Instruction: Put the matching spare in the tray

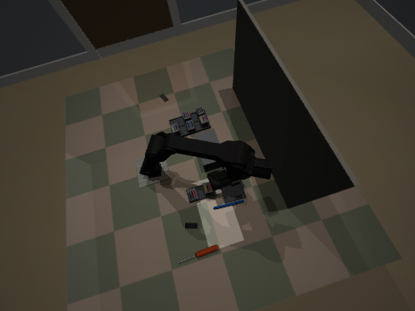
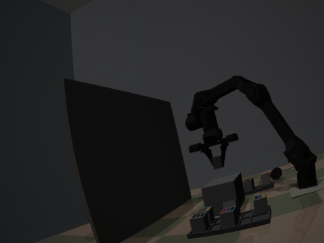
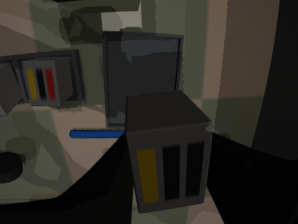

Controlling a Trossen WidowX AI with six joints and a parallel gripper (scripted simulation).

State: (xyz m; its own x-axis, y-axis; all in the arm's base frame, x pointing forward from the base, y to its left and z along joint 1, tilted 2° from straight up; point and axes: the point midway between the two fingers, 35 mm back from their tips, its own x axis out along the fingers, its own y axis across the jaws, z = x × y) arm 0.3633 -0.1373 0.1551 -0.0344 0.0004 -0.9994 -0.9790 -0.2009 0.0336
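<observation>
My gripper tip is now 13 cm above the dark flat tray. Also, from my gripper tip: blue pen 13 cm below, 8 cm to the right, 3 cm behind; then mounted unit 18 cm to the left, 8 cm below, 8 cm behind; then rack 14 cm behind, 13 cm below.
</observation>
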